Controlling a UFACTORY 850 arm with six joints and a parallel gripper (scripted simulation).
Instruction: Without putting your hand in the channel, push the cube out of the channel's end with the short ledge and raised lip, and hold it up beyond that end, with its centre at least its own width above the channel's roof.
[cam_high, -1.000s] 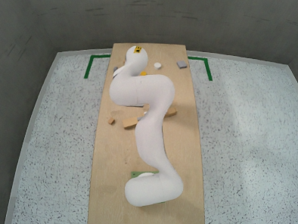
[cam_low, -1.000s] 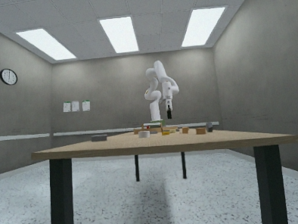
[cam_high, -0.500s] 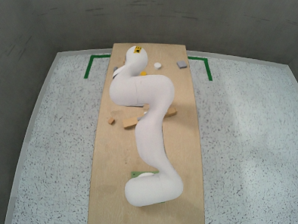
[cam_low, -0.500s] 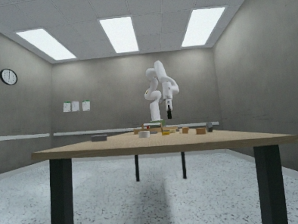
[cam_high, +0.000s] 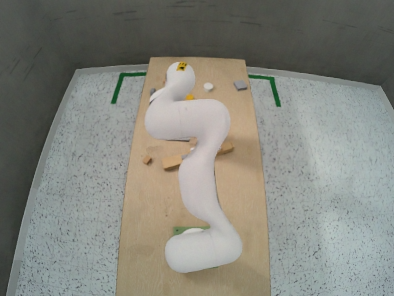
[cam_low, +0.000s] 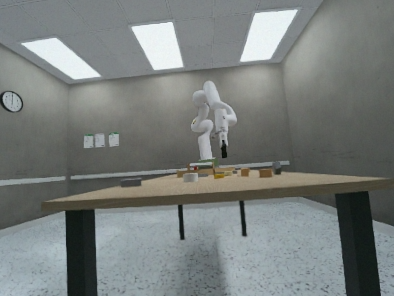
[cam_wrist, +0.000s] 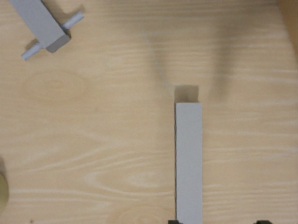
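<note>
Right now my hand is 12 cm above the grey rod. Also, from my hand: wooden channel: 17 cm to the right, 10 cm behind, 8 cm below; long grey bar: 12 cm behind, 11 cm to the right, 8 cm below; cream ring: 18 cm ahead, 12 cm below.
</note>
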